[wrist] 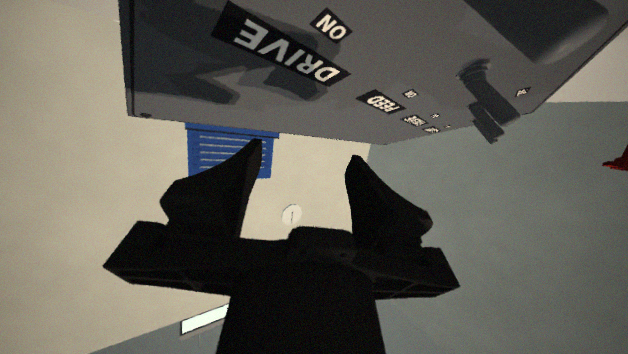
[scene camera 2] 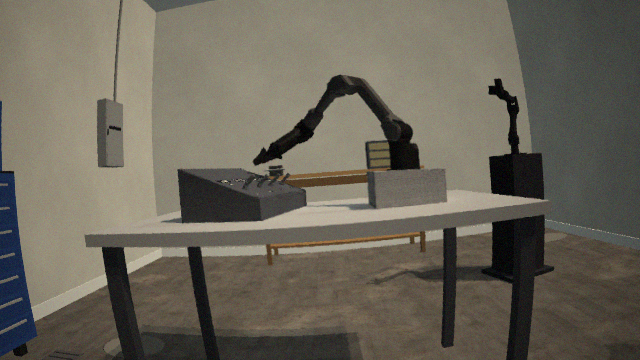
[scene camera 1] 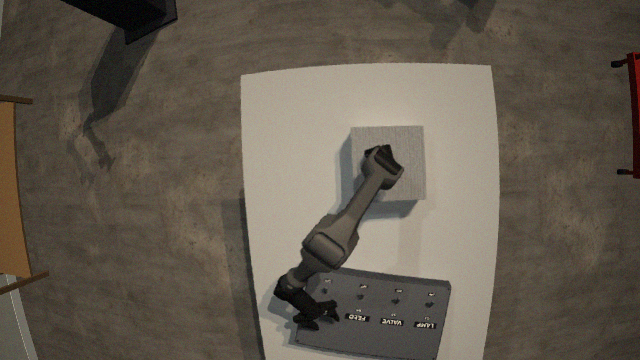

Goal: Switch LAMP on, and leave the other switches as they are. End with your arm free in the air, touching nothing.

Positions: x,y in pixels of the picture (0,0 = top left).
Scene:
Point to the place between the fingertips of the gripper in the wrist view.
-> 306,157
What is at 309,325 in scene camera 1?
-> The gripper.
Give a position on a feed lever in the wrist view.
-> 496,105

